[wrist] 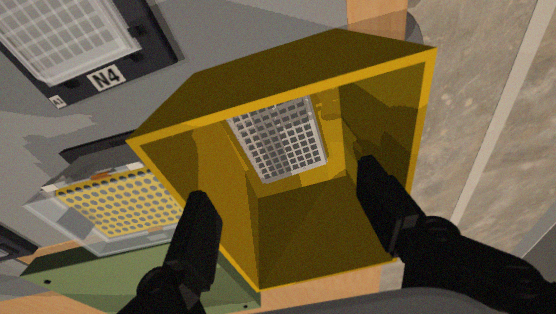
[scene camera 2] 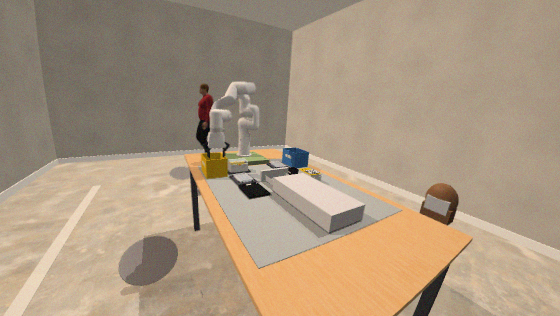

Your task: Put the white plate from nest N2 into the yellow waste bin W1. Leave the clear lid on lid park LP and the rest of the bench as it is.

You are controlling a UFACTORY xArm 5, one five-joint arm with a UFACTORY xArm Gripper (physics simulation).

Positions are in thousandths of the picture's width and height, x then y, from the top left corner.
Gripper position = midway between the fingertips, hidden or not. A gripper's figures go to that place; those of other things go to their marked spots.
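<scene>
A grey mat (wrist: 76,419) lies 320 mm from the lens. My gripper (wrist: 510,610) is 120 mm from the lens.
</scene>
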